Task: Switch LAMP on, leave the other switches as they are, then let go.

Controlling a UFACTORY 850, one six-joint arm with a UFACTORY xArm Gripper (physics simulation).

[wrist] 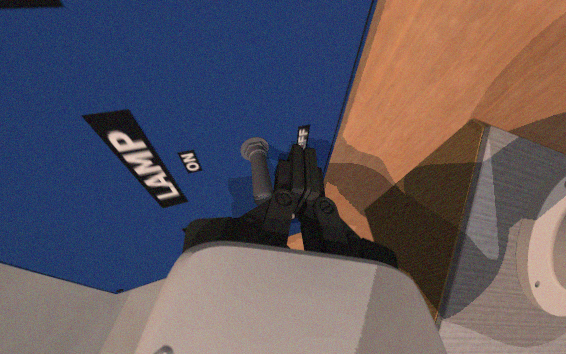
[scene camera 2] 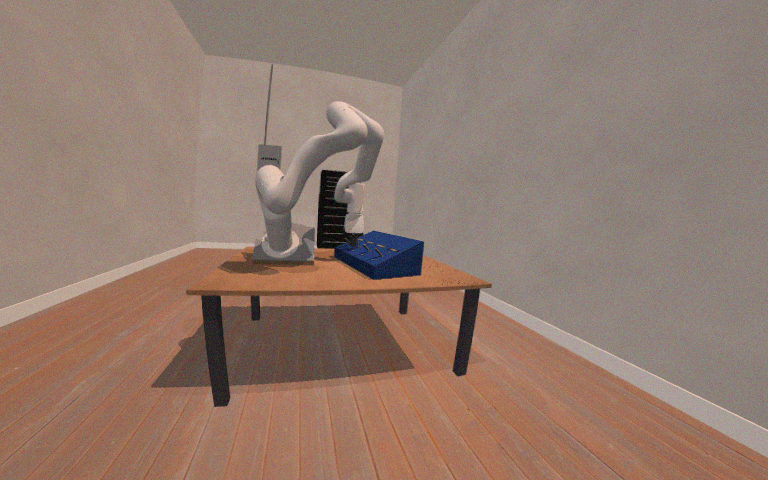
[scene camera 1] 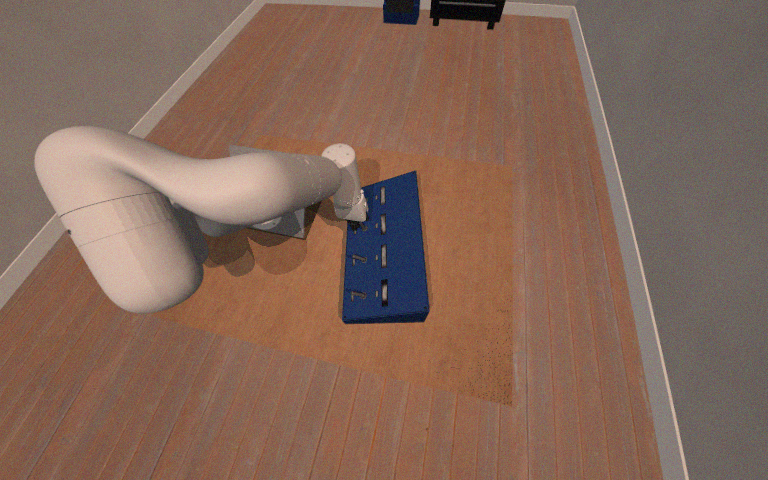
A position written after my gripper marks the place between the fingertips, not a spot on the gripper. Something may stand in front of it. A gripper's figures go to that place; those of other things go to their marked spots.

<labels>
My gripper (wrist: 297, 160) is 0.13 m from the lens. A lamp lever (wrist: 262, 187): 0.10 m from the lens.
</labels>
